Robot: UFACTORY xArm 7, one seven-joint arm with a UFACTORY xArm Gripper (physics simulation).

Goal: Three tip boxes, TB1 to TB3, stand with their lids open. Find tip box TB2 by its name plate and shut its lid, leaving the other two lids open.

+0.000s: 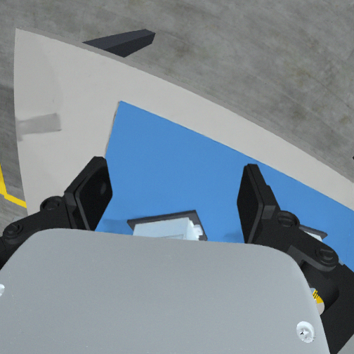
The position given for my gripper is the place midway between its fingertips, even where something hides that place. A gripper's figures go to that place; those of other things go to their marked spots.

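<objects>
My gripper (173, 179) is 13 cm from the lens; a blue mat (156, 166) is 36 cm from the lens.
</objects>
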